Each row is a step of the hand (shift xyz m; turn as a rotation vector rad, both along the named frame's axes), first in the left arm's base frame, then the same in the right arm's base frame.
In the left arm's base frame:
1: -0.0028 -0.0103 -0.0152 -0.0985 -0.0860 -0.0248
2: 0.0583 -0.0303 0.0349 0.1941 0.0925 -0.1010
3: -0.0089 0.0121 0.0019 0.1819 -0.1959 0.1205
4: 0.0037 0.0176 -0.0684 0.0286 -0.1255 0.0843
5: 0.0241 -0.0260 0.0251 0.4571 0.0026 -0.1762
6: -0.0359 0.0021 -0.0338 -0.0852 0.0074 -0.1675
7: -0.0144 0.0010 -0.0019 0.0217 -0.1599 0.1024
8: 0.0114 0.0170 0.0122 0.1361 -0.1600 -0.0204
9: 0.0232 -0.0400 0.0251 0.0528 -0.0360 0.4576
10: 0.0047 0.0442 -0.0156 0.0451 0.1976 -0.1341
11: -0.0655 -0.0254 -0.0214 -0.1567 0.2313 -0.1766
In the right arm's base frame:
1: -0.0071 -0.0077 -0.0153 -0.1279 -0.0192 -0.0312
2: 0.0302 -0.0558 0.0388 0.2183 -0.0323 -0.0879
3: -0.0009 0.0151 0.0013 0.0381 -0.2587 0.1327
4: 0.0165 0.0101 -0.0680 -0.0494 -0.1175 0.0862
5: 0.0045 -0.0340 0.0267 0.3930 -0.2539 -0.1451
6: -0.0270 0.0201 -0.0361 -0.0578 0.0463 -0.1729
7: -0.0114 0.0086 -0.0029 -0.0750 -0.1418 0.1039
8: 0.0181 0.0085 0.0129 0.0273 -0.2090 -0.0110
9: -0.0039 -0.0452 0.0267 -0.0010 -0.0416 0.4602
10: 0.0290 0.0338 -0.0153 0.1532 0.1357 -0.1311
11: -0.0674 0.0137 -0.0257 0.0054 0.2724 -0.1871

